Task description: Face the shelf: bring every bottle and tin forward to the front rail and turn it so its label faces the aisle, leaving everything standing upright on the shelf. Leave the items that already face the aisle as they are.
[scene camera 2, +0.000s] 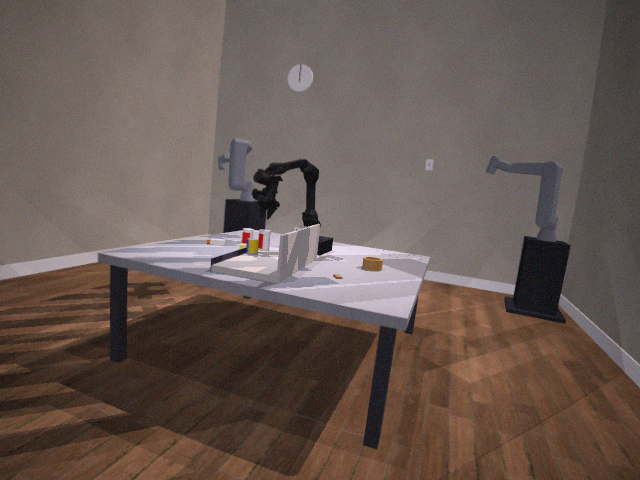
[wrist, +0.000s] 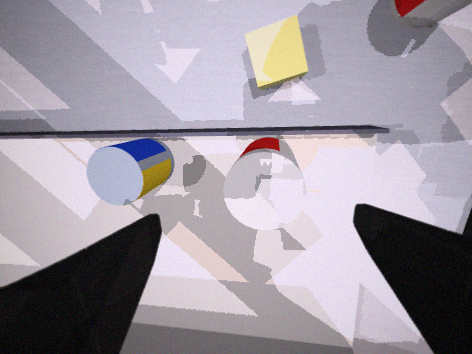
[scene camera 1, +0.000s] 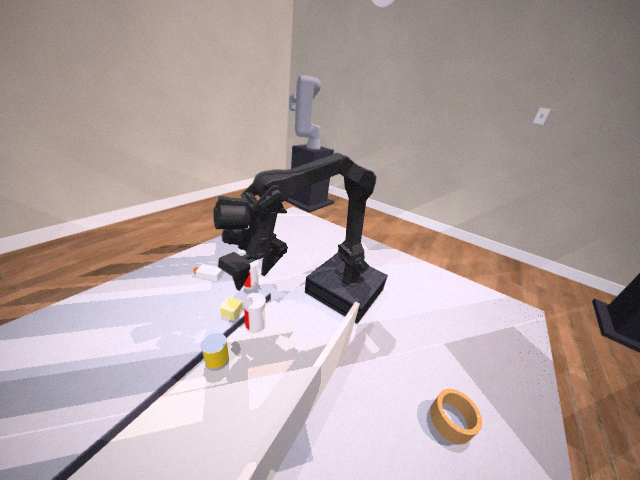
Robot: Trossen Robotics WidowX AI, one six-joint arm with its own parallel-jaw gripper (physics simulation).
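Seen in the pictures: gripper, fingertip midpoint: (scene camera 2: 264, 218) (wrist: 256, 217) (scene camera 1: 251, 282); arm's base, origin of the base link: (scene camera 1: 350, 278).
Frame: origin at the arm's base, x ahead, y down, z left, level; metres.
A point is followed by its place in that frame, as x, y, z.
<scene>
My gripper (scene camera 1: 253, 277) @(0.336, -0.110, -0.106) (scene camera 2: 268, 209) @(0.336, -0.110, -0.106) (wrist: 256, 217) @(0.336, -0.110, -0.106) is open and empty, above a white can (scene camera 1: 254, 314) @(0.352, -0.029, -0.075) (scene camera 2: 264, 240) @(0.358, -0.005, -0.082) (wrist: 265, 190) @(0.333, -0.051, -0.100). The can stands upright on the shelf close behind the dark front rail (scene camera 1: 149, 399) @(0.615, 0.027, -0.079) (scene camera 2: 227, 256) @(0.654, 0.035, -0.072) (wrist: 200, 131) @(0.409, 0.032, -0.121), its red patch toward the rail. A blue and yellow tin (scene camera 1: 216, 356) @(0.478, -0.008, -0.049) (scene camera 2: 252, 246) @(0.491, 0.008, -0.060) (wrist: 150, 165) @(0.442, -0.005, -0.087) stands upright to its left in the wrist view, near the rail; its blue side faces the rail, yellow toward the can. Another red and white can (scene camera 1: 248, 280) @(0.245, 0.032, -0.256) (scene camera 2: 247, 236) @(0.248, 0.012, -0.261) (wrist: 412, 6) @(0.241, 0.043, -0.252) stands beyond the rail's end, partly hidden by a finger in scene camera 1.
A yellow block (scene camera 1: 231, 308) @(0.354, 0.036, -0.188) (scene camera 2: 242, 246) @(0.371, 0.044, -0.200) (wrist: 278, 52) @(0.344, 0.036, -0.204) lies on the aisle side. A white bottle (scene camera 1: 207, 272) @(0.318, 0.046, -0.400) (scene camera 2: 217, 241) @(0.324, 0.054, -0.399) with an orange end lies farther off. The cream back panel (scene camera 1: 320, 372) @(0.372, -0.075, 0.166) (scene camera 2: 297, 253) @(0.531, -0.009, 0.195) rises behind the shelf; an orange ring (scene camera 1: 438, 421) @(0.210, 0.048, 0.396) (scene camera 2: 372, 266) @(0.215, 0.053, 0.436) lies beyond it.
</scene>
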